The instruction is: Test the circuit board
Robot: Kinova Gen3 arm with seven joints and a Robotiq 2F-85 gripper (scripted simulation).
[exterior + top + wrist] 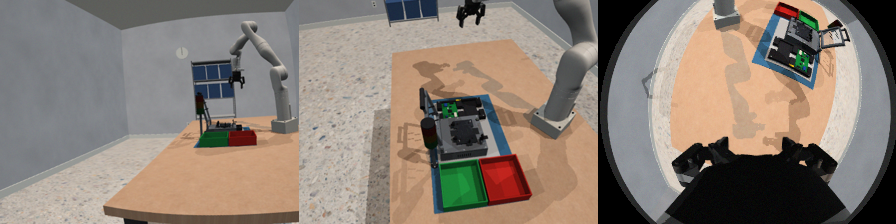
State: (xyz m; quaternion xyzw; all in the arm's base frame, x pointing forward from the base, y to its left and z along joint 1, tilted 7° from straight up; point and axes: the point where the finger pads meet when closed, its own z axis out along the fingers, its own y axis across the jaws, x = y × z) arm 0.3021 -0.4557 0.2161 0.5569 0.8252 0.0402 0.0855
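The green circuit board lies 13 cm ahead of my hand, 33 cm to the left of it and 27 cm below it. From my hand the other things lie so: red bin 4 cm behind, 69 cm to the left, 28 cm below; green bin 11 cm ahead, 70 cm to the left, 28 cm below; tester lid 20 cm ahead, 50 cm to the left, 11 cm below.
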